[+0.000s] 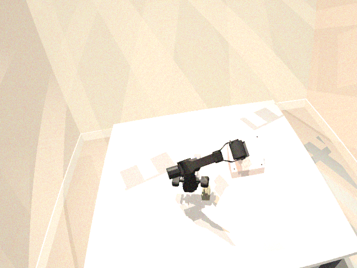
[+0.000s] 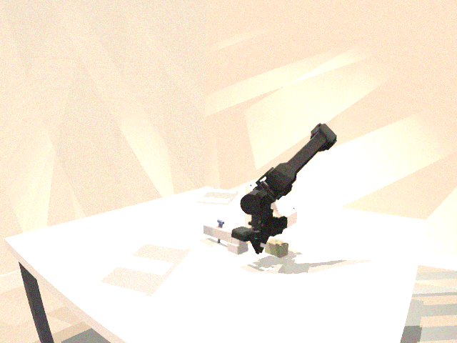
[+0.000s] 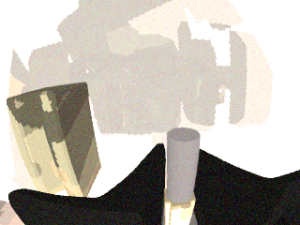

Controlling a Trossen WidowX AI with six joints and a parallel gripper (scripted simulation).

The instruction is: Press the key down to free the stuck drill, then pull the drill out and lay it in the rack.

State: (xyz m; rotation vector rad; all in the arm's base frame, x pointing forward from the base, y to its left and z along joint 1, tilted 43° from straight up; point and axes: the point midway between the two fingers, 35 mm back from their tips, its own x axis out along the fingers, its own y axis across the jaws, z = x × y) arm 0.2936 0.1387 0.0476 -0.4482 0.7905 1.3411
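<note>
Now: the tan rack block 7 cm behind my gripper tip and 3 cm to the left of it. Round my gripper tip: drill 4 cm to the right, 3 cm above, 1 cm behind; grey block fixture 15 cm to the right, 4 cm behind, 2 cm above; blue T-shaped key 18 cm to the right, 5 cm behind, 3 cm above.
</note>
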